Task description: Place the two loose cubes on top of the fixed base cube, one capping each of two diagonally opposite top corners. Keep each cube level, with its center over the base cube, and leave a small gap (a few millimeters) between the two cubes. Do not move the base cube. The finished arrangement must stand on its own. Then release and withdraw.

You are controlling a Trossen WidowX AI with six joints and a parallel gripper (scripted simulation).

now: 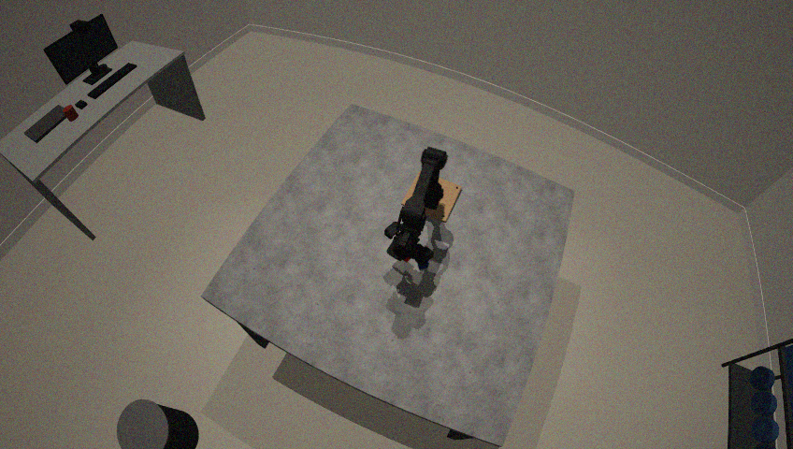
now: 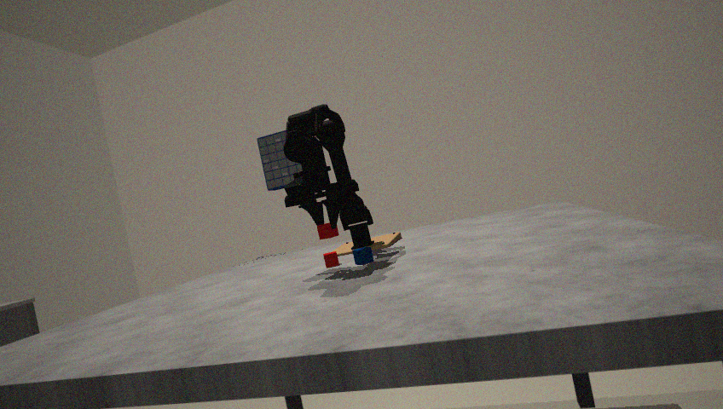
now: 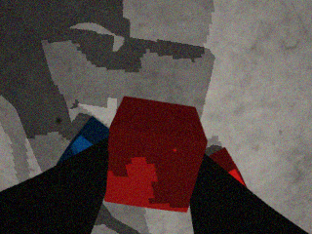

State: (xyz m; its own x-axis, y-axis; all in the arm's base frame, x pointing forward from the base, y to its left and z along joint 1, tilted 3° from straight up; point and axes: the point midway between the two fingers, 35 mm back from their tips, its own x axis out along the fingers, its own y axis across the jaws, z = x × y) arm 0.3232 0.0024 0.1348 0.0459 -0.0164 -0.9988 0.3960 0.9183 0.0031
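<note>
The blue base cube is 30 mm behind my gripper tip, 60 mm to the left of it and 80 mm below it.
</note>
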